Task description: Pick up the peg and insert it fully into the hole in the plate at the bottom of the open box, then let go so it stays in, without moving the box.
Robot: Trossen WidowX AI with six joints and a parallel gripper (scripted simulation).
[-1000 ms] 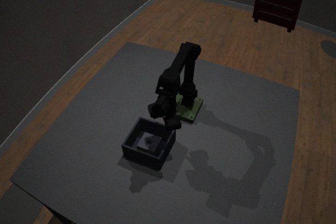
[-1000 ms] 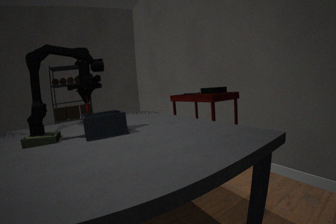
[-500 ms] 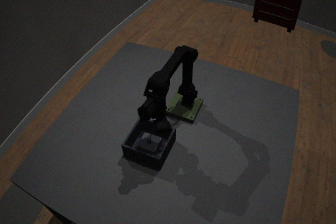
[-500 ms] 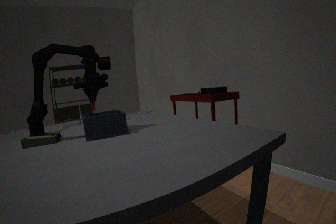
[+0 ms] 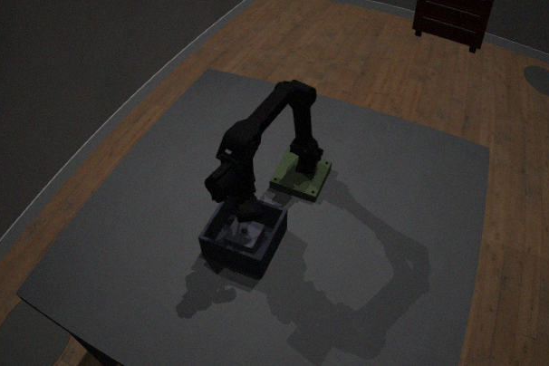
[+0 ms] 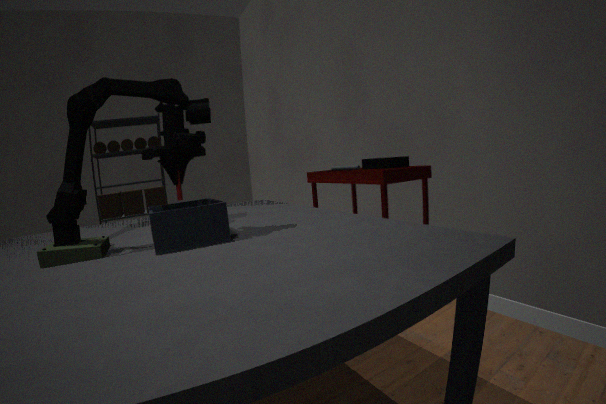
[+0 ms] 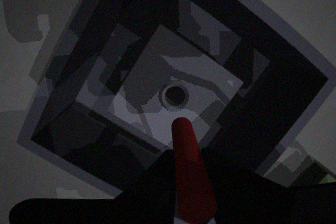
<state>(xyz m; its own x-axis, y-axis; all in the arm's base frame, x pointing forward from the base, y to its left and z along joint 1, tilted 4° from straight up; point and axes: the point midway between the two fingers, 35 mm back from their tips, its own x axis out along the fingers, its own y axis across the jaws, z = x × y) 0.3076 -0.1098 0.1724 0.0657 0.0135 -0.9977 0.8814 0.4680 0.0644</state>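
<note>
Right now the grey plate is 10 mm to the right of my hand and 140 mm below it. Also, from my hand: box 10 mm to the right, 160 mm below; red peg 40 mm below.
</note>
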